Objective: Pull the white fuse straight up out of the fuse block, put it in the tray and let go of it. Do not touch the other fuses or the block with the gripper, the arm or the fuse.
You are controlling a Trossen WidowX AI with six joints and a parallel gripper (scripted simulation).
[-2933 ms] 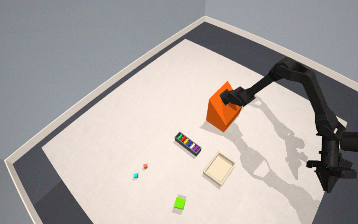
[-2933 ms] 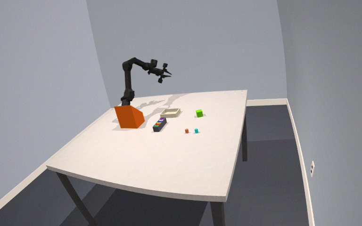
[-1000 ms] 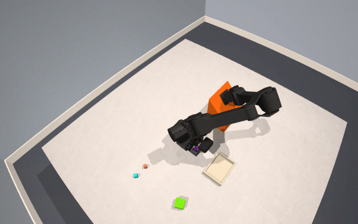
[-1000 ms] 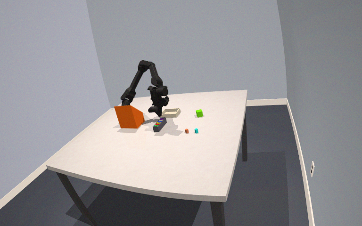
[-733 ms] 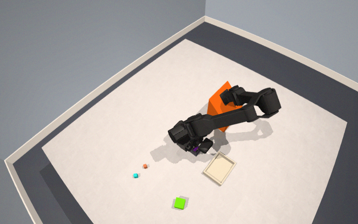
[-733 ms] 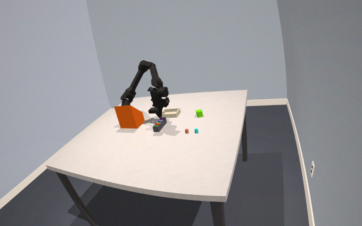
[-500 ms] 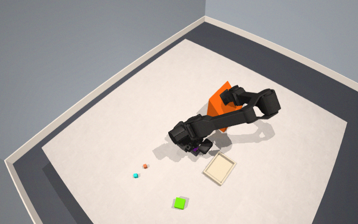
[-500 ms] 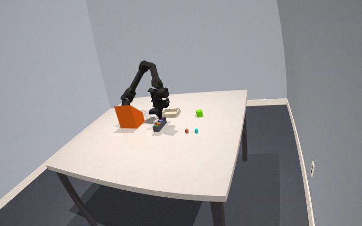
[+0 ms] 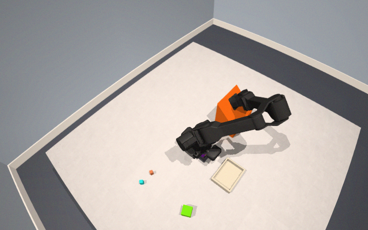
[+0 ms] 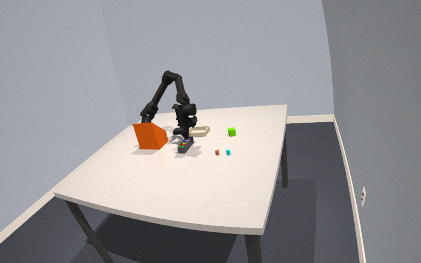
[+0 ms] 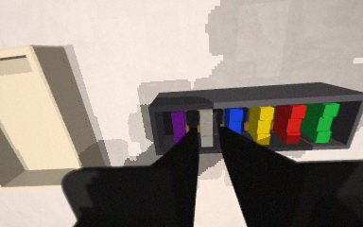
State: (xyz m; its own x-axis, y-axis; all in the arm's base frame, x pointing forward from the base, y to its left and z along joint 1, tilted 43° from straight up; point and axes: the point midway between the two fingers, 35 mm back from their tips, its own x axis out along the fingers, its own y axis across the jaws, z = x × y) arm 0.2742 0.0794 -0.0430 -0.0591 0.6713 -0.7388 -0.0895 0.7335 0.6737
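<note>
The white fuse is 20 mm below my gripper tip. Round my gripper tip: yellow fuse (40 mm to the right, 20 mm below); then blue fuse (20 mm to the right, 20 mm below); then purple fuse (20 mm to the left, 20 mm below).
</note>
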